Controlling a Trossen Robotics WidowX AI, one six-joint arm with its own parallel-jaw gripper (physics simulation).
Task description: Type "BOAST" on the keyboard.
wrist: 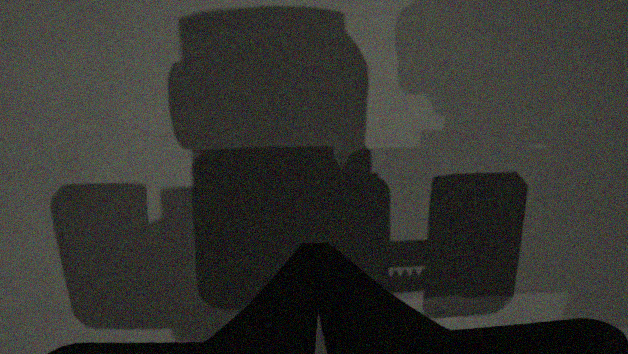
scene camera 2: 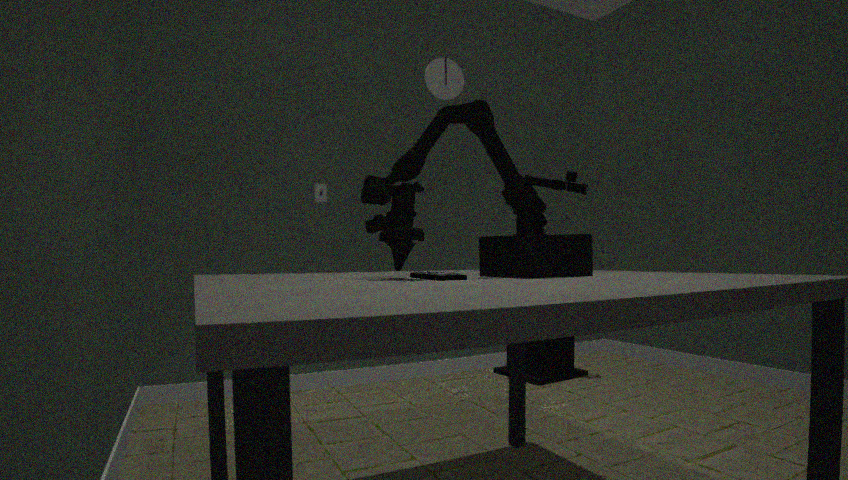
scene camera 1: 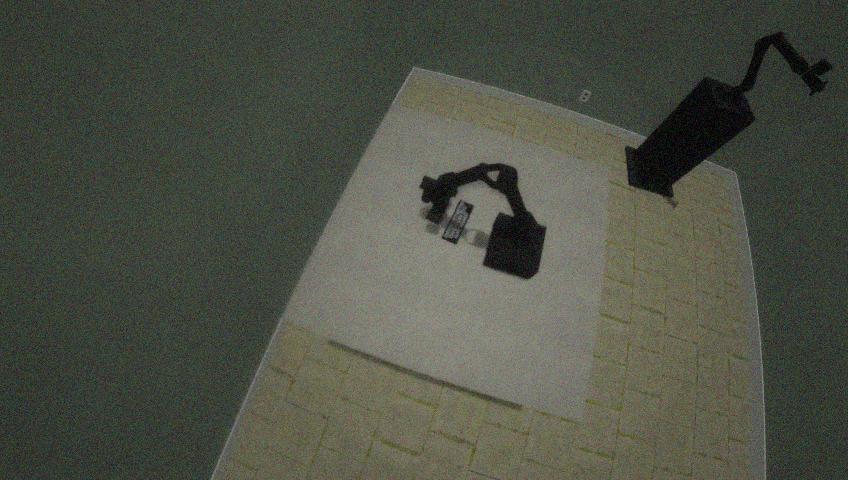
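Note:
The keyboard is a small dark slab with rows of light keys, lying flat on the pale table. Its letters cannot be read in the scene views, and it does not show in the wrist view. My gripper is shut and empty, pointing down. Its tips are beside the keyboard's long side away from my base, a little above the table top. In the wrist view the fingertips stand over bare table covered by the arm's dark shadows.
My arm's black base block stands on the table on the keyboard's other side. A tall black pedestal stands on the floor off the table, with a second dark arm on top.

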